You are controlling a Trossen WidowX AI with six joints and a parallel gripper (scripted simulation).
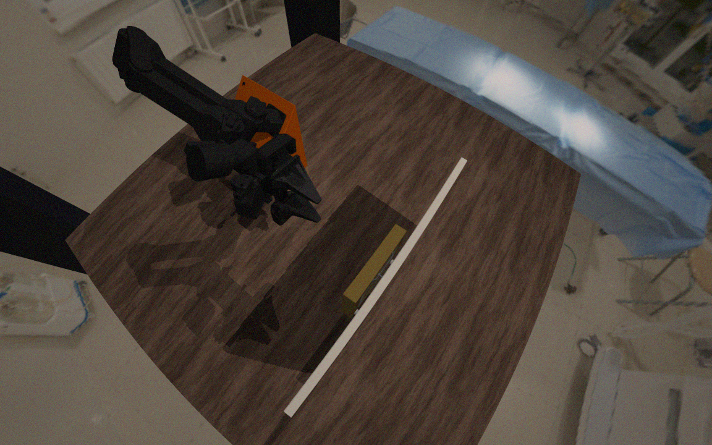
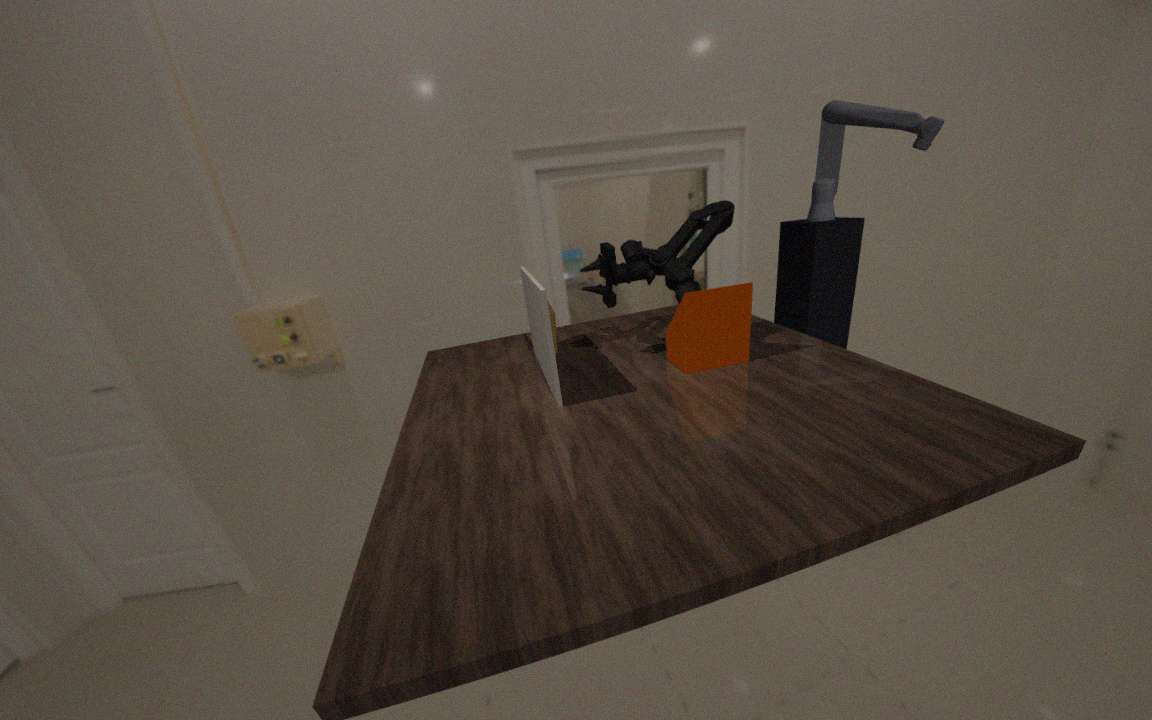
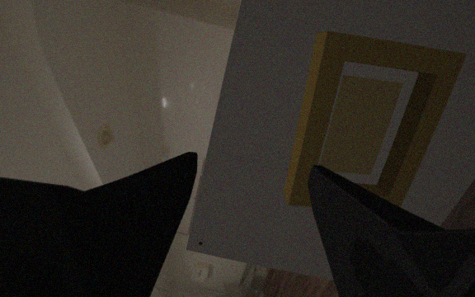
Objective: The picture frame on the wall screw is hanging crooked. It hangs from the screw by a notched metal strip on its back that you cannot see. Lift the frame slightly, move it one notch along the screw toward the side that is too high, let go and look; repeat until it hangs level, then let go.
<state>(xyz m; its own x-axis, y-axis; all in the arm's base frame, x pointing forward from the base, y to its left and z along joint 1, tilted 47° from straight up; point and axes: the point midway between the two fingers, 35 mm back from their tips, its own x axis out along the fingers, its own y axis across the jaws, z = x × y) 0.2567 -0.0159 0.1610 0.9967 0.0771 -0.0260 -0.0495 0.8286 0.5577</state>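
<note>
Now: gripper tip 13 cm short of the yellow picture frame, 11 cm above it and 1 cm to the right of it. From my gripper tip the other things lie so: white wall panel (14 cm ahead, 12 cm below).
</note>
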